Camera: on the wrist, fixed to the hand. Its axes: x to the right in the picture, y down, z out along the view.
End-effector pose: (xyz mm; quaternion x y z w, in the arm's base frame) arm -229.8 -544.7 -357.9 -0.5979 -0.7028 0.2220 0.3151
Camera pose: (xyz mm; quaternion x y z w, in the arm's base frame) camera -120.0 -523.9 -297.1 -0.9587 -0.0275 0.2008 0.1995
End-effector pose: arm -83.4 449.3 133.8 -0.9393 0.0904 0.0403 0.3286
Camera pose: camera -67.8 341.9 200.2 -0.6211 0.7703 0.0441 0.1376
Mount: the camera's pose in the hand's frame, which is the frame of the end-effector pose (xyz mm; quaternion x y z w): 21.7 38.9 -119.2 -0.0478 0.2243 0.6763 0.7000
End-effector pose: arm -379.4 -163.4 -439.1 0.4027 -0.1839 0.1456 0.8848
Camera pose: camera -351.1 -45.1 -476.3 0.0826 -0.2096 0.7818 0.5814
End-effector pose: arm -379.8 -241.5 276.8 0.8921 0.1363 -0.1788 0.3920
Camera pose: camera -320.1 -175.6 367.8 0.7380 -0.4114 0.3466 0.4074
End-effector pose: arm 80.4 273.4 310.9 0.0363 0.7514 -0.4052 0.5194
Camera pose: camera -0.6 368.6 286.8 0.5997 0.6373 0.1117 0.4708
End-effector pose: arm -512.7 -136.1 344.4 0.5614 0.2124 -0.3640 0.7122
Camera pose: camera -456.6 -24.4 320.7 0.5842 -0.0538 0.3629 0.7239
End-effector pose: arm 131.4 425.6 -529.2 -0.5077 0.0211 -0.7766 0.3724
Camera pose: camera 52.7 343.3 -586.1 -0.1847 0.4788 -0.4046 0.7569
